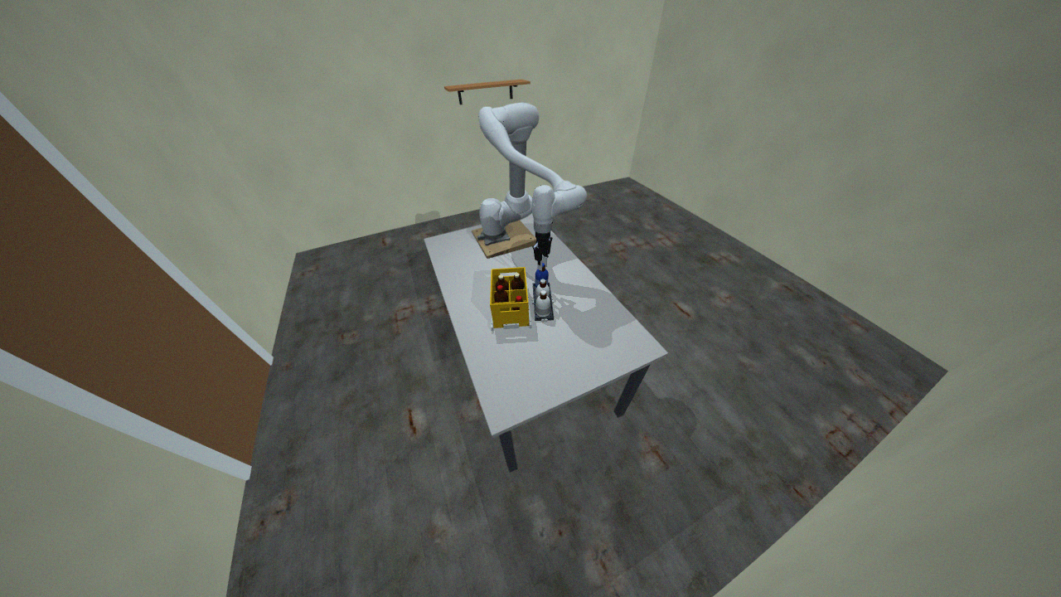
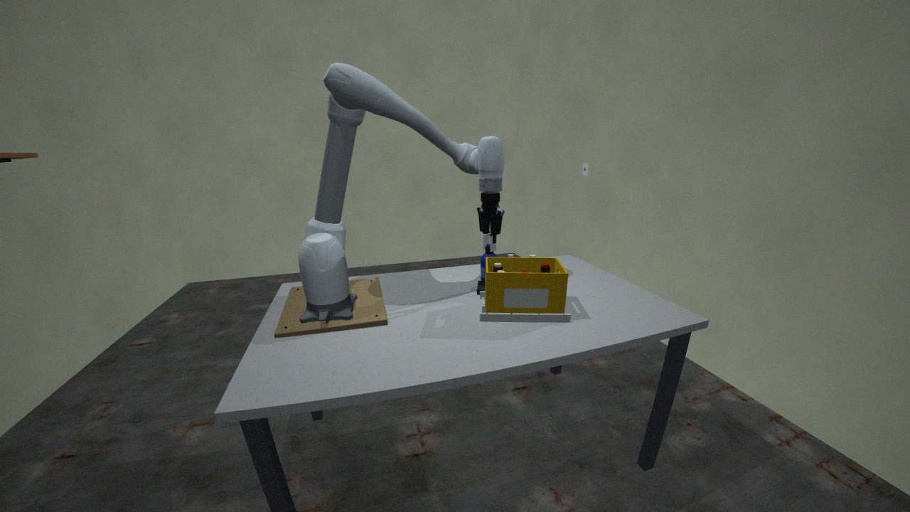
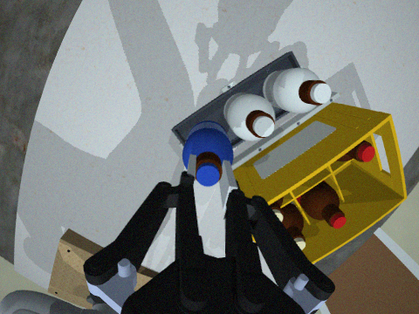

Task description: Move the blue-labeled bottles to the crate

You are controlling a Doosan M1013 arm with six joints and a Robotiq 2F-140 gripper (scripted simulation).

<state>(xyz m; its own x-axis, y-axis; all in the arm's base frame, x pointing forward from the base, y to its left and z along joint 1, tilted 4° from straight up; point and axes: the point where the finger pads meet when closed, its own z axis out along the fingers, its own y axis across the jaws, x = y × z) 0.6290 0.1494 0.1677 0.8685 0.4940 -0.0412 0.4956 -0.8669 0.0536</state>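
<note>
The blue-labeled bottle is 90 mm below my hand. From my hand the other things lie so: yellow crate: 70 mm ahead, 210 mm to the right, 130 mm below.
</note>
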